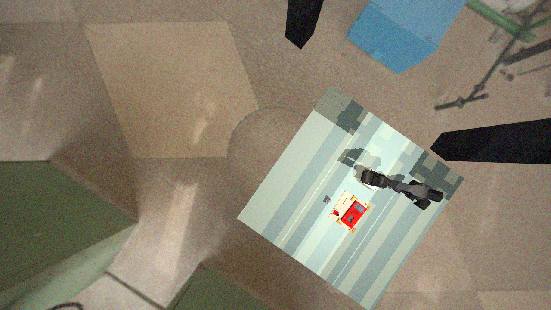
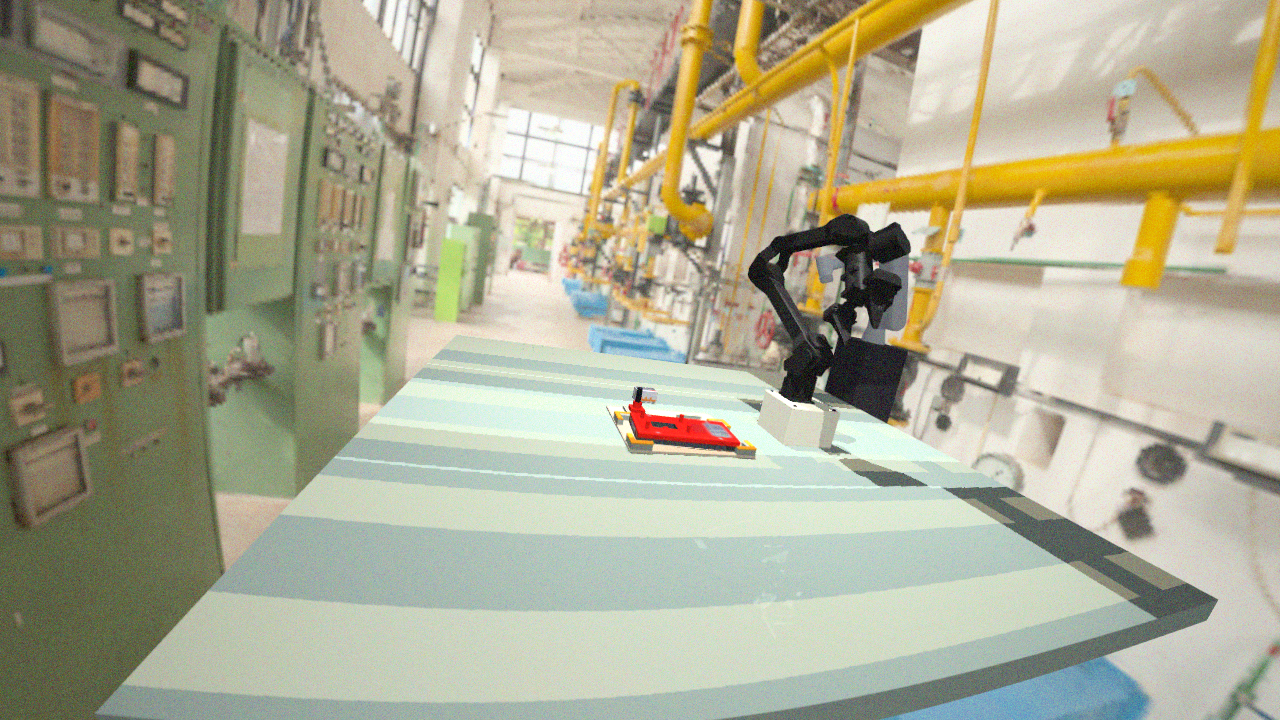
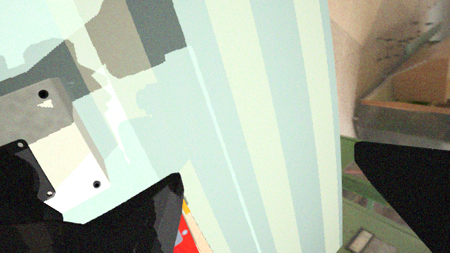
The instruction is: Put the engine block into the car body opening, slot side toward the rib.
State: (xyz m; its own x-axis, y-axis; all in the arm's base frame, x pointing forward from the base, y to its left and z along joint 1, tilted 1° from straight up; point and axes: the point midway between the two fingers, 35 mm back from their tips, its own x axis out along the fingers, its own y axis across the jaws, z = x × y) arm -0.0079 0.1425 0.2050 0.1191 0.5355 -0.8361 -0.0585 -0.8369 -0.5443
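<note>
Right now my gripper tip is 33 cm short of the engine block, 29 cm to the left of it and 25 cm above it.
</note>
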